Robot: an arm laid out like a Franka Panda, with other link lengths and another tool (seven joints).
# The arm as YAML. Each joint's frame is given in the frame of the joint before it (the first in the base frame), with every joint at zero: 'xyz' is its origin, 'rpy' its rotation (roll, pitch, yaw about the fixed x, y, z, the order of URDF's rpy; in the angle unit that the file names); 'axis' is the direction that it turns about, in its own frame. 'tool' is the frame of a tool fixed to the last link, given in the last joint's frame.
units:
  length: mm
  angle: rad
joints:
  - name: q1
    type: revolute
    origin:
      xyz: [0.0, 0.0, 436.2]
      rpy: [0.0, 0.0, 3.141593]
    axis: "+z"
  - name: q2
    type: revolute
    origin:
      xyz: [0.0, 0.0, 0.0]
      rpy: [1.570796, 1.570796, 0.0]
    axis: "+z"
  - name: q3
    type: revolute
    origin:
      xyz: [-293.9, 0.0, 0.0]
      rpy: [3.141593, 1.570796, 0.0]
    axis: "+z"
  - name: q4
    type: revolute
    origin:
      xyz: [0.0, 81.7, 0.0]
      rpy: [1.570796, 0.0, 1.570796]
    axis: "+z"
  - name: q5
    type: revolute
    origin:
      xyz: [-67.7, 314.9, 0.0]
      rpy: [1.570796, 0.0, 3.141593]
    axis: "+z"
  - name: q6
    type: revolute
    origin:
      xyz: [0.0, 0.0, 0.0]
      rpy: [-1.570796, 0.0, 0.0]
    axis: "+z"
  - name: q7
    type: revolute
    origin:
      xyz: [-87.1, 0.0, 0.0]
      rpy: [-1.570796, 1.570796, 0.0]
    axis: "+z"
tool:
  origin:
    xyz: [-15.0, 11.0, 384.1]
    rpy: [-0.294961, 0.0, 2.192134]
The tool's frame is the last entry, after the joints.
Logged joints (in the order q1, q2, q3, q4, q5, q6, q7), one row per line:
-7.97, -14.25, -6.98, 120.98, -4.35, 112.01, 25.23
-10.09, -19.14, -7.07, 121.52, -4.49, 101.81, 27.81
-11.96, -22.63, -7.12, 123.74, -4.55, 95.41, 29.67
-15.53, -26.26, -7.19, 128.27, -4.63, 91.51, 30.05
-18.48, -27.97, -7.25, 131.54, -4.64, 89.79, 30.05
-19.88, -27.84, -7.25, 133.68, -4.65, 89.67, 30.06
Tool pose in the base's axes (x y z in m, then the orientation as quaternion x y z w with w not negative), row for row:
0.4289, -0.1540, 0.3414, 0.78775, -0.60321, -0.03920, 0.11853
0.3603, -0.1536, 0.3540, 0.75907, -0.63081, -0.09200, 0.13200
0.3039, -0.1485, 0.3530, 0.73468, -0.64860, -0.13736, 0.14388
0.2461, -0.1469, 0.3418, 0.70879, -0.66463, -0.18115, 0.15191
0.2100, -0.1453, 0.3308, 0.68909, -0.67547, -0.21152, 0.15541
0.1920, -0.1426, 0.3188, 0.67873, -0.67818, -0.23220, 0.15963
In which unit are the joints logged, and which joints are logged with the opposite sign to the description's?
The joints are logged in degrees. Opposite sign: q4.
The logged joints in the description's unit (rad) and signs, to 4 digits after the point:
-0.1391, -0.2487, -0.1218, -2.1115, -0.0759, 1.9549, 0.4403
-0.1761, -0.3341, -0.1234, -2.1209, -0.0784, 1.7769, 0.4854
-0.2087, -0.3950, -0.1243, -2.1597, -0.0794, 1.6652, 0.5178
-0.2710, -0.4583, -0.1255, -2.2387, -0.0808, 1.5972, 0.5245
-0.3225, -0.4882, -0.1265, -2.2958, -0.0810, 1.5671, 0.5245
-0.3470, -0.4859, -0.1265, -2.3332, -0.0812, 1.5650, 0.5246

